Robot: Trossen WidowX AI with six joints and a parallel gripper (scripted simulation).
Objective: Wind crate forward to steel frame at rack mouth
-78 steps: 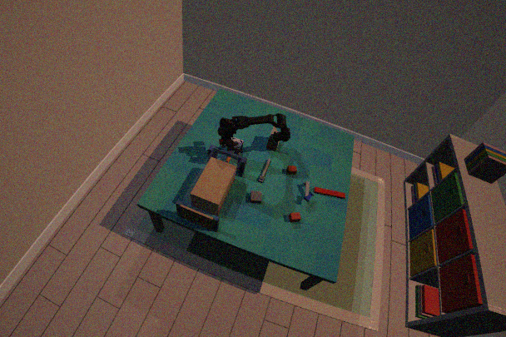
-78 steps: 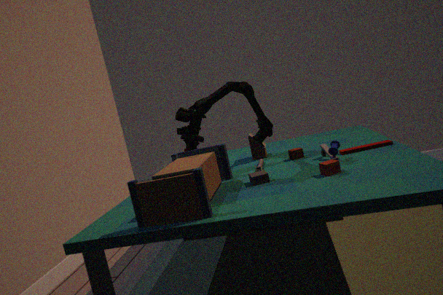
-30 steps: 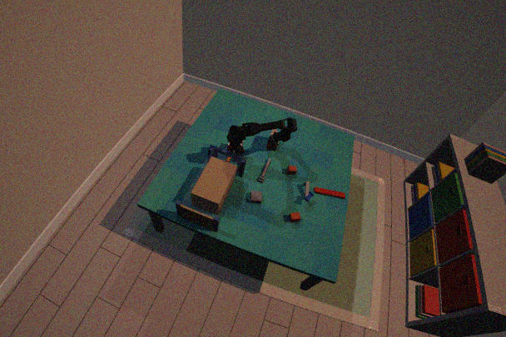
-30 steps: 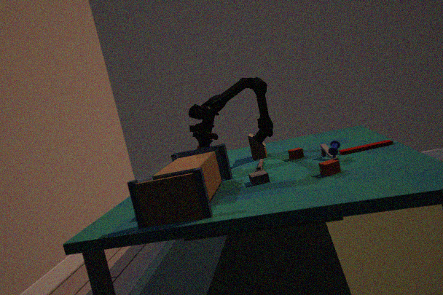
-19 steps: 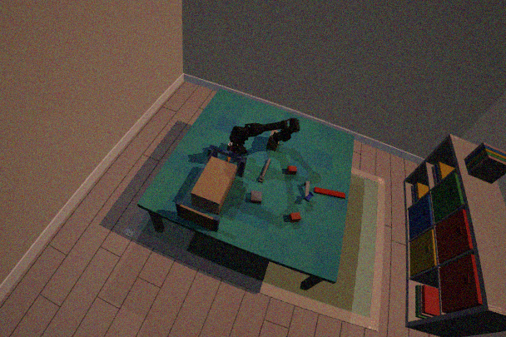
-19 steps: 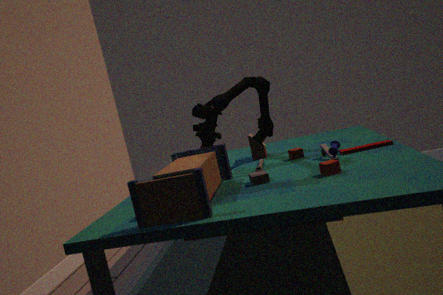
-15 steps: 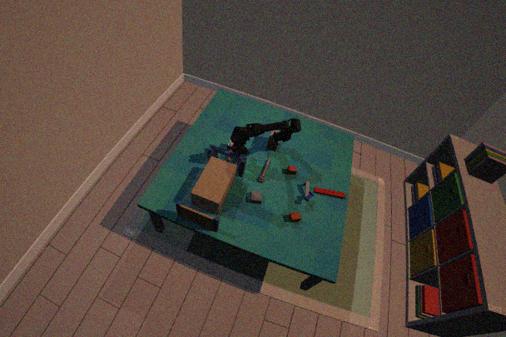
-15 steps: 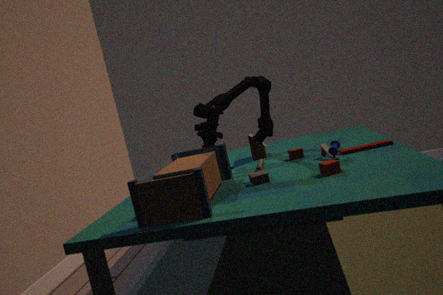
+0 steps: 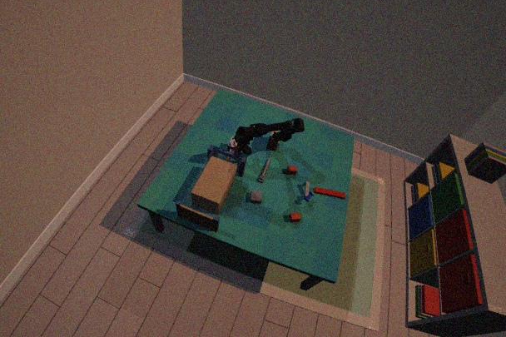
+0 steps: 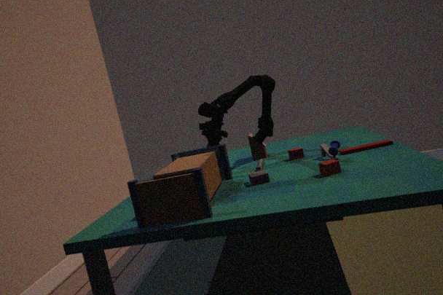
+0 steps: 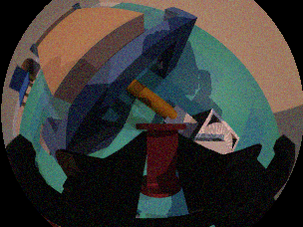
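Right now my gripper tip is 40 mm past the red-knobbed handle and 30 mm above it. From my gripper tip the other things lie so: red knob 10 mm behind, 10 mm to the left; then winch 110 mm behind, 40 mm to the right, 100 mm below; then steel frame 60 mm ahead, 50 mm to the right, 30 mm below.
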